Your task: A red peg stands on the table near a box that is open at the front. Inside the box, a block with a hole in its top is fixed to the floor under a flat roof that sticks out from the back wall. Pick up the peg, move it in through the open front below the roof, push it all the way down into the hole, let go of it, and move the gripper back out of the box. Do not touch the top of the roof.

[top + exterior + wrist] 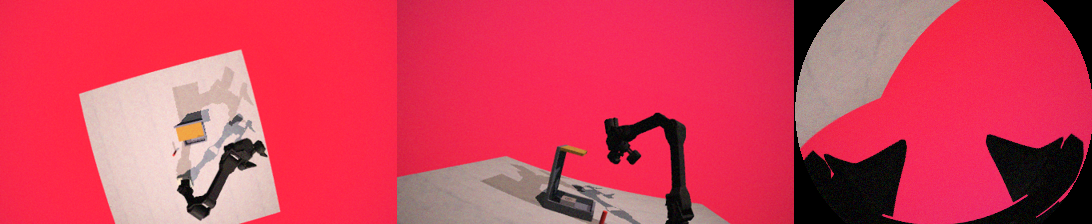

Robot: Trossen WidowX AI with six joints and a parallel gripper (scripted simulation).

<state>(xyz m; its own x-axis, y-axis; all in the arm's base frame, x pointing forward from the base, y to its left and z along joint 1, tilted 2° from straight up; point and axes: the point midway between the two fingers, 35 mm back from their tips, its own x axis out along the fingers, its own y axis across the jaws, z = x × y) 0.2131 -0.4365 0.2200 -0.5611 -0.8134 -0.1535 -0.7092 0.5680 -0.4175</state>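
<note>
Right now my gripper tip is 51 cm to the right of the red peg, 21 cm above it and 5 cm short of it. From my gripper tip the other things lie so: box's back wall (36 cm to the left, 25 cm ahead, 13 cm below); orange roof (36 cm to the left, 21 cm ahead, 3 cm below).
</note>
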